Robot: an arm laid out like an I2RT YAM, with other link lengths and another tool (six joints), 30 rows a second.
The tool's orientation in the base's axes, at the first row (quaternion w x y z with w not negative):
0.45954, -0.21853, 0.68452, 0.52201
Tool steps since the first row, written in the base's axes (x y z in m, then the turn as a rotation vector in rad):
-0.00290, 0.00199, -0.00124, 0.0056, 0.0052, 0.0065
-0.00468, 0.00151, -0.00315, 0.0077, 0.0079, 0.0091
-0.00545, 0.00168, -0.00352, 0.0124, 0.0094, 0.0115
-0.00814, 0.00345, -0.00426, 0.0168, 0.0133, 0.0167
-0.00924, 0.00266, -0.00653, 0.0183, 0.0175, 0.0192
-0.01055, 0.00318, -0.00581, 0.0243, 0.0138, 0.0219
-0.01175, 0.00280, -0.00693, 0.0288, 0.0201, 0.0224
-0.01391, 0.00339, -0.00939, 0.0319, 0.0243, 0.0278
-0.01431, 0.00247, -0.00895, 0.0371, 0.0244, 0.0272
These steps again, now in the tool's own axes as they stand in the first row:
0.00282, 0.00234, 0.00070, -0.0073, 0.0008, 0.0068
0.00523, 0.00257, -0.00039, -0.0101, 0.0015, 0.0100
0.00595, 0.00304, -0.00053, -0.0141, -0.0004, 0.0132
0.00820, 0.00539, 0.00003, -0.0200, 0.0003, 0.0184
0.01053, 0.00480, -0.00106, -0.0221, 0.0019, 0.0227
0.01064, 0.00638, -0.00113, -0.0280, -0.0027, 0.0217
0.01211, 0.00660, -0.00192, -0.0295, -0.0037, 0.0292
0.01537, 0.00723, -0.00217, -0.0348, -0.0018, 0.0341
0.01502, 0.00744, -0.00318, -0.0368, -0.0062, 0.0363

